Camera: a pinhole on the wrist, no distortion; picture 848 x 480 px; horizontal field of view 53.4 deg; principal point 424.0 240.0 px. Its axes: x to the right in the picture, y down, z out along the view. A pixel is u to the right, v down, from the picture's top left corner.
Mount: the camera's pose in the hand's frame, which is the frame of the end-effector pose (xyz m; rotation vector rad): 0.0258 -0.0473 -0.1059 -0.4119 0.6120 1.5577
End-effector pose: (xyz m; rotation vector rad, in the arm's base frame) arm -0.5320 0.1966 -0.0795 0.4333 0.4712 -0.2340
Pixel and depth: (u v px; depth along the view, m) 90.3 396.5 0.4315
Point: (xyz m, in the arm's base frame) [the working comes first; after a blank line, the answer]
In the camera's frame: -0.1708 0.0801 0.4315

-0.3686 0.1070 0.2241
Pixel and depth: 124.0 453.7 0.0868
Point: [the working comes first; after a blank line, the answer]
In the camera's frame: -0.0309 0.0220 0.0868

-0.5308 0.1848 -0.1066
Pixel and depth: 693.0 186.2 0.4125
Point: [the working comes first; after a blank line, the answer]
In the camera's frame: 0.1316 -0.0263 0.4125

-0.3106 0.3963 0.0974
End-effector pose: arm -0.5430 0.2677 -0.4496 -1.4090 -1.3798 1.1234
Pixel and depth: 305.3 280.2 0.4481
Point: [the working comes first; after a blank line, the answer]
In the camera's frame: -0.0631 0.0214 0.4481

-0.7814 0.3117 -0.6898
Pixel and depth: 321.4 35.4 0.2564
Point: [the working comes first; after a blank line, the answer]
In the camera's frame: -0.0312 -0.0622 0.2564

-0.6276 0.3789 -0.5610
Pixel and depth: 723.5 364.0 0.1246
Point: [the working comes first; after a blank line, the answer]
In the camera's frame: 0.0443 0.0183 0.1246

-0.4971 0.2826 -0.5040
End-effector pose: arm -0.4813 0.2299 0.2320 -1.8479 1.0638 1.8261
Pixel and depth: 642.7 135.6 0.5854
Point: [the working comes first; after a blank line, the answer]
In the camera's frame: 0.1519 -0.0725 0.5854

-0.9762 0.0828 0.1757
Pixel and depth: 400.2 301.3 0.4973
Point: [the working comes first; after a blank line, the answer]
In the camera's frame: -0.0140 0.0362 0.4973

-0.8673 0.2654 0.2192
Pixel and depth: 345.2 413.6 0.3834
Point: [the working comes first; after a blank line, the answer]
In the camera's frame: -0.0358 0.0790 0.3834

-0.7511 0.2878 0.2550
